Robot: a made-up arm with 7 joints.
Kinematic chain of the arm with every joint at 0, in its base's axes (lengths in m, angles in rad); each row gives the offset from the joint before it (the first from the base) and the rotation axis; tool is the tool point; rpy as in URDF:
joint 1: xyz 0 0 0.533 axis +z
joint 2: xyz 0 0 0 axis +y
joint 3: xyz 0 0 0.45 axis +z
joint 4: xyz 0.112 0 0 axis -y
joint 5: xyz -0.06 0 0.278 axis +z
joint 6: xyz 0 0 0 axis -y
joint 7: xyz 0.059 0 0 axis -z
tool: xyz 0 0 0 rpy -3.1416 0 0
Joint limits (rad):
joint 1: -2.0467..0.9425
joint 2: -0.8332..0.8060
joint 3: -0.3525..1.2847
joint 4: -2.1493..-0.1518
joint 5: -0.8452..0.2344
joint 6: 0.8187..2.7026
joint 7: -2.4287..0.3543
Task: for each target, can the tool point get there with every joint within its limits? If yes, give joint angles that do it. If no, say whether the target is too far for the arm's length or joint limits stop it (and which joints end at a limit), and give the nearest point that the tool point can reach.
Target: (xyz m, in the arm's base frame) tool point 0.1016 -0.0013 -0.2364
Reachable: no: joint limits stop it (at a limit: joint 2, joint 4) | nearest point 0.4839 -0.0062 0.4501 | short by 0.786 m
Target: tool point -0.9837 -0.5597 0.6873
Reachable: no: too far | nearest point -0.4611 -0.5433 0.6908 | short by 0.523 m
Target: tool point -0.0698 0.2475 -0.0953
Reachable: no: joint limits stop it (at a limit: joint 1, joint 2, joint 4) | nearest point 0.1676 0.4580 0.4663 | short by 0.645 m
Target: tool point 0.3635 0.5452 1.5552
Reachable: no: too far | nearest point 0.2416 0.3624 1.2125 | short by 0.407 m
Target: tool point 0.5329 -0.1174 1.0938
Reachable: yes | joints -0.7066 0.4545 0.9459 -0.7754 -0.0505 1.2076 -1.0366
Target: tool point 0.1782 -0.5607 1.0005
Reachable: yes | joints -1.7386 0.4063 0.7251 -1.2256 -0.2974 1.8915 -1.8327
